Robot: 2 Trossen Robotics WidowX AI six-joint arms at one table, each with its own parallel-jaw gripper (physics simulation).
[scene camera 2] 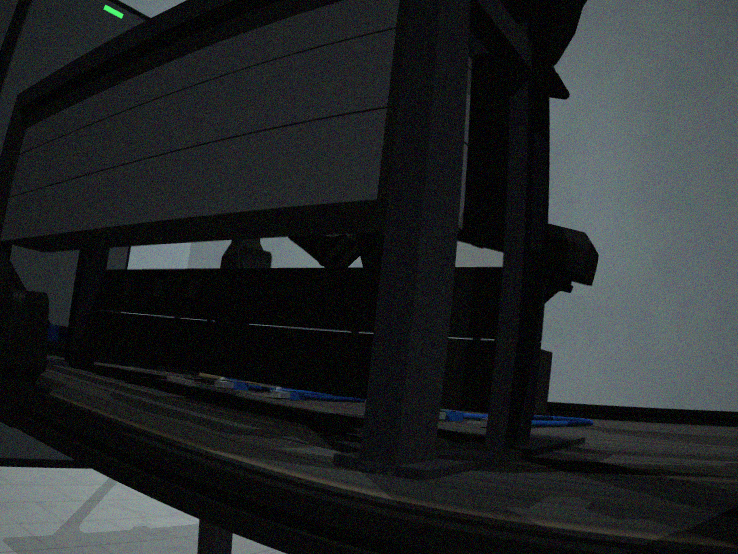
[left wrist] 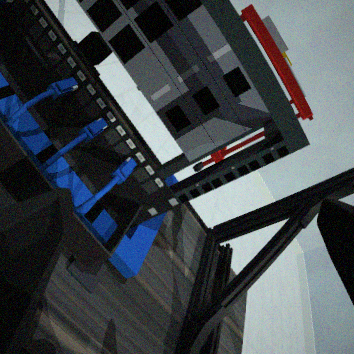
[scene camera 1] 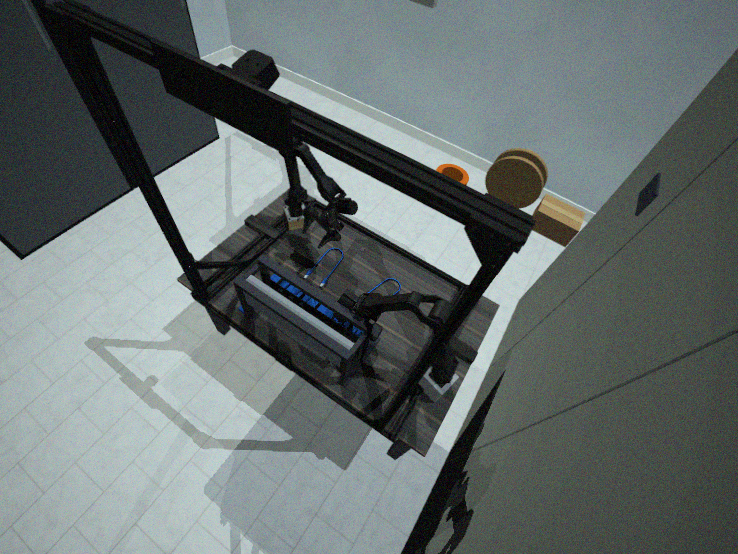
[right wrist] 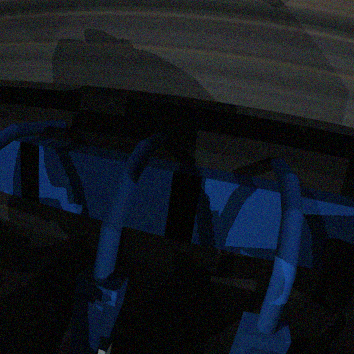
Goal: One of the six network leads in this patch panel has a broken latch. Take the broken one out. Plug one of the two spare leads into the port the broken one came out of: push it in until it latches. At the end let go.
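Frame: origin at the left arm's base, x ahead, y left, z up, level; millimetres.
Seen in the pictures: left gripper, fingertip midpoint: (left wrist: 200, 206) (scene camera 1: 310, 241); right gripper, fingertip midpoint: (scene camera 1: 352, 328) (right wrist: 209, 250); left arm's base, link origin: (scene camera 1: 295, 211); right arm's base, link origin: (scene camera 1: 440, 375).
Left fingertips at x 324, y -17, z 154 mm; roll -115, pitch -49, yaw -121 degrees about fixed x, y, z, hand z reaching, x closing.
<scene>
Offsets run from my left fingertips to a thing's top centre. "spot": to the spot under its first point. Level surfaces: height alone.
The patch panel @[dx +254, dy -76, dz +39 mm] (scene camera 1: 301, 316) (left wrist: 96, 96) stands on the dark wooden table @[dz -223 mm] (scene camera 1: 400, 352), with blue network leads plugged into its ports. The left wrist view shows three of the plugs @[spot: dx +170, dy -69, dz -128 mm] (left wrist: 63, 86) @[spot: dx +128, dy -100, dz -128 mm] (left wrist: 95, 128) @[spot: dx +85, dy -126, dz -128 mm] (left wrist: 123, 169) side by side. The right wrist view shows two leads @[dx +303, dy +59, dz -135 mm] (right wrist: 109, 239) @[dx +341, dy +94, dz -135 mm] (right wrist: 285, 246) close up in shadow. I cannot tell which latch is broken. Two spare blue leads @[spot: dx -103, dy +126, dz -220 mm] (scene camera 1: 332, 250) @[spot: dx +138, dy +307, dz -220 mm] (scene camera 1: 386, 280) lie looped on the table behind the panel. My left gripper (scene camera 1: 303, 247) is open and empty, low at the panel's left end. My right gripper (scene camera 1: 347, 301) is open and empty at the panel's right end.
A black gantry beam (scene camera 1: 367, 154) crosses above the table on dark posts. An orange bowl (scene camera 1: 453, 173), a wooden spool (scene camera 1: 516, 177) and a cardboard box (scene camera 1: 558, 219) lie on the floor at the back. A grey cabinet (left wrist: 197, 88) shows beyond the panel.
</scene>
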